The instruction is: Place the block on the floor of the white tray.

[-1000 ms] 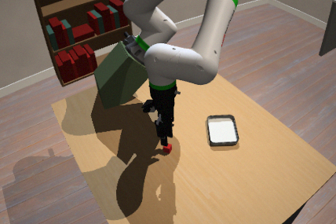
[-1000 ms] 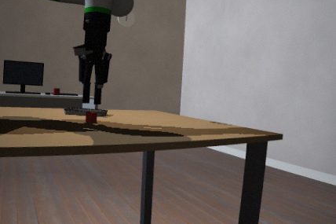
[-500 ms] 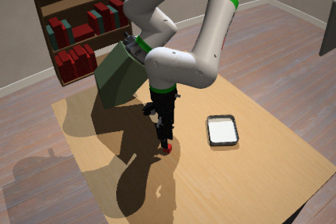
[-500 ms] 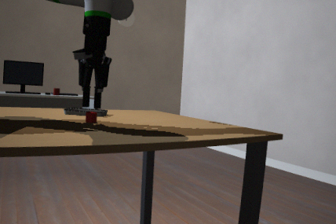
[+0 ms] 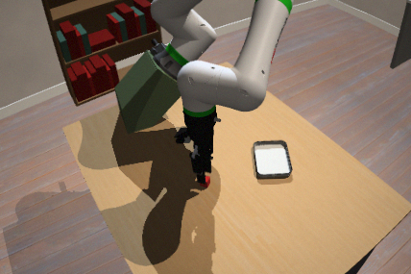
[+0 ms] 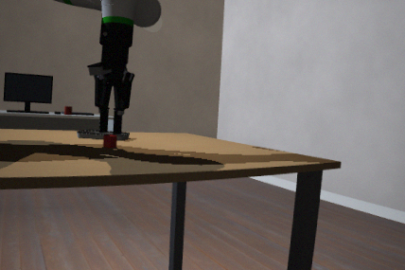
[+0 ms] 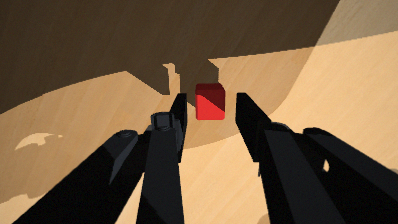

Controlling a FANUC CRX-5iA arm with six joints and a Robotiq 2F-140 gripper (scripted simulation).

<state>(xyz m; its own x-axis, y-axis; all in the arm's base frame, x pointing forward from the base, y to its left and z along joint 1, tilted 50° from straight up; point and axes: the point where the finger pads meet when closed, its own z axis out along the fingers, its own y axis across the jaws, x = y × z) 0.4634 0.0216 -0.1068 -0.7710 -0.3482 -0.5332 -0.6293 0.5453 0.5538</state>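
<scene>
The red block lies 50 mm below my hand. The rest, counted from my hand: white tray (270 mm to the left, 60 mm below, 20 mm ahead).
</scene>
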